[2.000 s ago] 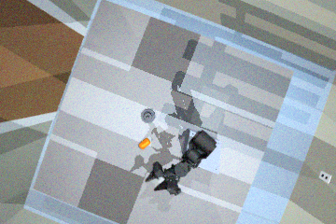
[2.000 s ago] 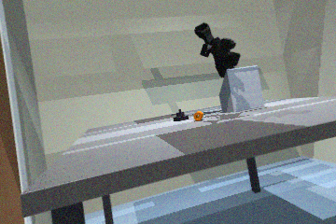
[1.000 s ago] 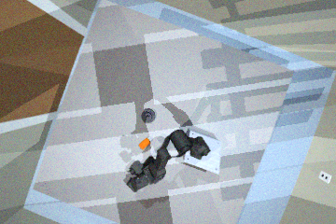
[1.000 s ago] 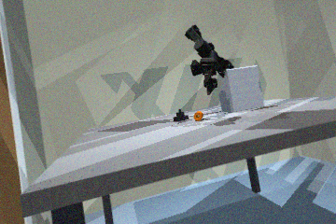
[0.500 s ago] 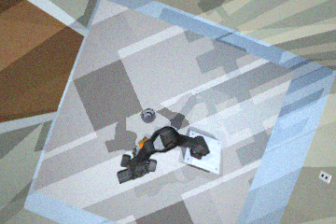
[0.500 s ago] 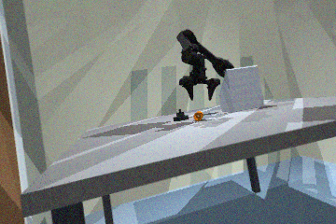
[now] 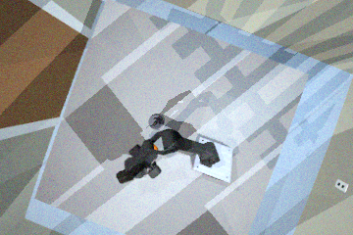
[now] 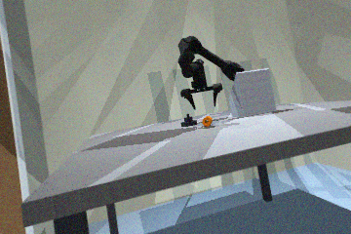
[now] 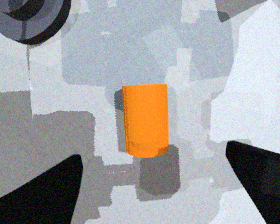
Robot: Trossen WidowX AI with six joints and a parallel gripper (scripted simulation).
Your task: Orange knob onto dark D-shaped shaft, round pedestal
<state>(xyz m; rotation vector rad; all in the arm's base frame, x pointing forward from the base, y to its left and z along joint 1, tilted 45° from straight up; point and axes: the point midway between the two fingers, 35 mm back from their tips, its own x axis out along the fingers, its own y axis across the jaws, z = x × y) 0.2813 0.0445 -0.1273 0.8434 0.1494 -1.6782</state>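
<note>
Right now the orange knob is 10 mm behind my gripper tip, 10 mm to the right of it and 60 mm below it. The rest, counted from my gripper tip: dark round pedestal (40 mm ahead, 170 mm to the right, 50 mm below).
</note>
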